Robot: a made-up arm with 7 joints. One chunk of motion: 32 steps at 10 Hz.
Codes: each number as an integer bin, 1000 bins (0 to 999) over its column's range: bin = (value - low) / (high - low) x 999, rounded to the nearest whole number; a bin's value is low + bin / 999 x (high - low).
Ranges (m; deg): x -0.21..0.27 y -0.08..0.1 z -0.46..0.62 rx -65..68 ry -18..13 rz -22..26
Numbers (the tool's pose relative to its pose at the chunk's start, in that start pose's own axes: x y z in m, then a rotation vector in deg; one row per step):
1: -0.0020 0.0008 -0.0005 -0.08 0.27 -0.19
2: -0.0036 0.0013 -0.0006 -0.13 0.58 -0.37
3: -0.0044 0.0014 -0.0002 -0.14 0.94 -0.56
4: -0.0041 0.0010 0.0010 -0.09 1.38 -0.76
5: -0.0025 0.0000 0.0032 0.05 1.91 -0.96
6: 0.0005 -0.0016 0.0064 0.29 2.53 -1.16
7: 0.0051 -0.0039 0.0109 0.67 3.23 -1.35
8: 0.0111 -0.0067 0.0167 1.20 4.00 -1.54
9: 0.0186 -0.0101 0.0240 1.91 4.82 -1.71
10: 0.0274 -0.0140 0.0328 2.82 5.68 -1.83
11: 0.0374 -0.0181 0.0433 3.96 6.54 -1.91
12: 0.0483 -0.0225 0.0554 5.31 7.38 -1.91
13: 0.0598 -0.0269 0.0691 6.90 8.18 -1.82
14: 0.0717 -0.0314 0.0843 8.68 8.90 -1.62
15: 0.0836 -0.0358 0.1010 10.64 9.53 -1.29
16: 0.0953 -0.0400 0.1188 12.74 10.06 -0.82
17: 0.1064 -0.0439 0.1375 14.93 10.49 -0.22
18: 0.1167 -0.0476 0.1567 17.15 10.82 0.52
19: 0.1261 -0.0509 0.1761 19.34 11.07 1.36
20: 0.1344 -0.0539 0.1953 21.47 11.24 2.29
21: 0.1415 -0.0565 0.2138 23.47 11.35 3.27
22: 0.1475 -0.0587 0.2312 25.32 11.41 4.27
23: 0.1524 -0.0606 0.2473 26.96 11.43 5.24
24: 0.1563 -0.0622 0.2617 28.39 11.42 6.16
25: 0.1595 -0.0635 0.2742 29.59 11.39 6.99
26: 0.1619 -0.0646 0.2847 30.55 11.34 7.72
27: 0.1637 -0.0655 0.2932 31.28 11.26 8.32
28: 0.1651 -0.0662 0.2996 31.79 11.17 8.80
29: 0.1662 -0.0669 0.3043 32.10 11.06 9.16
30: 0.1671 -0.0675 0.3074 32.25 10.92 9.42
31: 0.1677 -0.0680 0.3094 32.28 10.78 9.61
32: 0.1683 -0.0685 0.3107 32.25 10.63 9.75
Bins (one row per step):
1: 433 448 425 488 589 454
2: 430 451 425 487 599 450
3: 428 452 425 487 610 446
4: 429 450 426 488 625 442
5: 432 444 428 489 642 438
6: 438 435 431 490 662 434
7: 448 422 436 493 684 430
8: 460 407 441 497 709 426
9: 476 388 448 503 735 422
10: 494 366 456 509 763 420
11: 515 344 466 518 791 418
12: 538 319 477 528 818 418
13: 562 295 489 540 844 420
14: 586 270 503 553 867 424
15: 611 245 519 568 887 431
16: 635 222 535 584 904 441
17: 659 200 553 600 918 453
18: 680 180 570 617 929 469
19: 700 162 588 634 937 486
20: 717 145 606 650 942 506
21: 732 130 623 665 946 526
22: 744 118 639 678 948 547
23: 754 108 654 691 948 567
24: 762 99 668 701 948 586
25: 769 92 679 710 947 603
26: 774 85 689 718 946 619
27: 778 80 697 723 943 631
28: 781 77 703 727 940 641
29: 783 73 707 729 936 649
30: 785 69 710 730 932 654
31: 786 67 712 731 927 658
32: 787 64 713 730 923 661

